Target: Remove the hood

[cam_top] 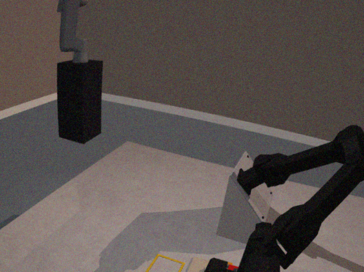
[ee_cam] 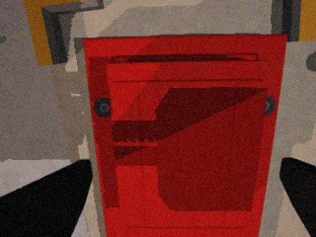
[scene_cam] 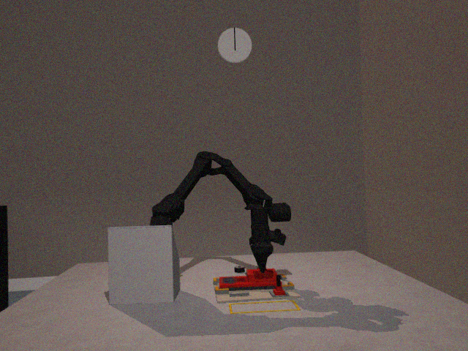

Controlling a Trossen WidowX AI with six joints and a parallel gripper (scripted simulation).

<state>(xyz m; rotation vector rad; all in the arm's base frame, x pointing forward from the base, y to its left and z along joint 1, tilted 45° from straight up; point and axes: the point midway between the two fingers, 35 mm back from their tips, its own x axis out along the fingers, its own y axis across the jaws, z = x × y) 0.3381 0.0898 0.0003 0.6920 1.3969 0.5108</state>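
Now: gripper tip 10 mm above the red hood. Round my gripper tip: black wheel: 50 mm behind, 230 mm to the left, 50 mm below.
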